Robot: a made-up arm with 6 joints. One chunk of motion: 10 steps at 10 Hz.
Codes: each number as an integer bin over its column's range. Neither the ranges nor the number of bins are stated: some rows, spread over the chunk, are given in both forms.
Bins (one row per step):
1: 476 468 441 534 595 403
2: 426 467 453 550 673 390
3: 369 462 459 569 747 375
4: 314 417 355 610 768 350
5: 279 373 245 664 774 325
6: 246 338 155 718 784 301
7: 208 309 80 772 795 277
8: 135 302 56 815 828 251
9: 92 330 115 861 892 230
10: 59 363 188 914 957 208
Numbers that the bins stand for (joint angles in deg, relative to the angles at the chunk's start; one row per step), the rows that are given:
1: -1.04 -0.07 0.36 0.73 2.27 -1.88
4: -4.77 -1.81 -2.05 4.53 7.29 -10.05
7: -7.21 -5.48 -9.76 12.64 8.08 -21.30
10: -10.64 -3.65 -6.73 19.75 12.78 -31.94
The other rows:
2: -2.19 -0.11 0.70 1.53 4.54 -3.88
3: -3.50 -0.28 0.86 2.48 6.68 -6.19
5: -5.58 -3.31 -5.13 7.23 7.47 -13.90
6: -6.34 -4.50 -7.66 9.94 7.76 -17.60
8: -8.89 -5.72 -10.43 14.79 9.04 -25.31
9: -9.88 -4.77 -8.78 17.09 10.89 -28.54

